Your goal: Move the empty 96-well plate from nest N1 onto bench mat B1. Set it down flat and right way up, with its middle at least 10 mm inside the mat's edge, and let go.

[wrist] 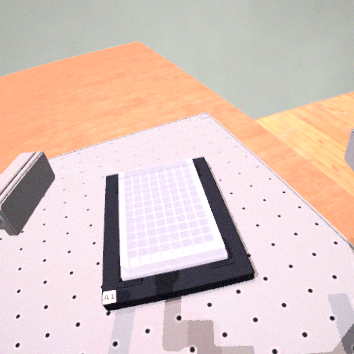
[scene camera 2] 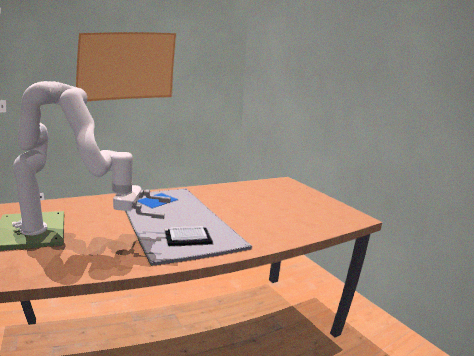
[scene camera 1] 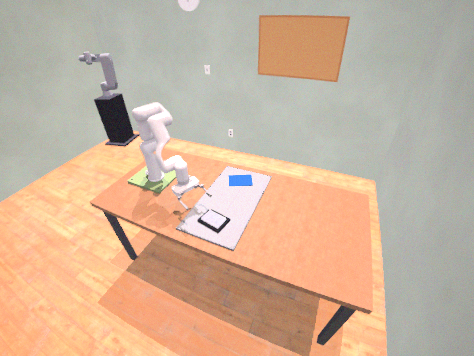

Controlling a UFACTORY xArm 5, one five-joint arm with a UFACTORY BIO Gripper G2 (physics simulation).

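Frame: origin at the arm's base, x left, y back, z up, level; millimetres.
Where they show: hand, tool point: (wrist: pixel 189 180) (scene camera 2: pixel 161 207) (scene camera 1: pixel 197 200); arm's base, link origin: (scene camera 2: pixel 33 229) (scene camera 1: pixel 156 176).
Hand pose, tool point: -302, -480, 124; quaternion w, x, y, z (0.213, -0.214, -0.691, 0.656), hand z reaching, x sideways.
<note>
Things, the pixels of their centre, and the offset from my tool point, as dx, dy, dz. Level surfaces: height alone.
- clear-white 96-well plate, body centre: (wrist: pixel 163 208) (scene camera 2: pixel 187 233) (scene camera 1: pixel 213 218) -22, -94, -111
- black nest N1, body centre: (wrist: pixel 164 216) (scene camera 2: pixel 187 236) (scene camera 1: pixel 213 220) -22, -94, -123
- blue bench mat B1, surface height: dz -128
- perforated grey board, surface height: dz -130
- wooden table, surface height: dz -143
The clear-white 96-well plate (scene camera 1: pixel 215 219) (scene camera 2: pixel 189 233) (wrist: pixel 167 215) sits flat in the black nest N1 (scene camera 1: pixel 209 226) (scene camera 2: pixel 190 243) (wrist: pixel 111 225), which has an "A1" label at its near left corner in the wrist view. The blue bench mat B1 (scene camera 1: pixel 240 180) (scene camera 2: pixel 153 203) lies flat near the far end of the same grey board; it does not show in the wrist view. My gripper (scene camera 1: pixel 199 201) (scene camera 2: pixel 166 208) is open and empty. It hangs above the board, higher than the plate and on the arm's side of it. In the wrist view one finger shows at each side edge.
The perforated grey board (scene camera 1: pixel 247 200) (scene camera 2: pixel 190 212) (wrist: pixel 60 280) lies on the wooden table (scene camera 1: pixel 310 225) (scene camera 2: pixel 300 210) (wrist: pixel 90 110). The arm stands on a green base plate (scene camera 1: pixel 140 182) (scene camera 2: pixel 56 225). A second arm on a black pedestal (scene camera 1: pixel 115 120) stands behind the table.
</note>
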